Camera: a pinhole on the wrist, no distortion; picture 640 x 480 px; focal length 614.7 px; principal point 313.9 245.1 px. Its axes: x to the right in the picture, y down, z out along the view. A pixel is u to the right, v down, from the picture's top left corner.
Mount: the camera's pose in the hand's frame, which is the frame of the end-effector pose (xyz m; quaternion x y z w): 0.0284 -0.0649 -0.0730 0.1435 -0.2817 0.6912 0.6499
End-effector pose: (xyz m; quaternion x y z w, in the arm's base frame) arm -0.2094 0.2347 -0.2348 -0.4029 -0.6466 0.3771 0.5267
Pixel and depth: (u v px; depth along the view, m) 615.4 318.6 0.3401
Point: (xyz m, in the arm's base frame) -0.4950 0.0877 -0.2003
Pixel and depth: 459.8 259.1 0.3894
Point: -0.5137 0.0814 -0.1077
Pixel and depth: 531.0 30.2 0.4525
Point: -0.6495 0.2142 -0.0891
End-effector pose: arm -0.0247 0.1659 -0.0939 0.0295 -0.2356 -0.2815 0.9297
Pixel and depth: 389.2 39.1 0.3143
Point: -0.1805 -0.0372 0.0938
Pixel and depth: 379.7 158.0 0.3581
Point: -0.2486 -0.0238 0.0846
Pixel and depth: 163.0 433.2 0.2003
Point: -0.2019 0.0166 -0.1186
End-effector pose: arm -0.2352 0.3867 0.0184 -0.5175 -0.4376 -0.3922 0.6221
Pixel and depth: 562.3 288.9 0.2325
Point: -0.3841 0.5295 0.0326
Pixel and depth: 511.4 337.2 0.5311
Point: -0.5613 0.7825 -0.0272
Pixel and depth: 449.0 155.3 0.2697
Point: -0.4178 0.5411 0.0993
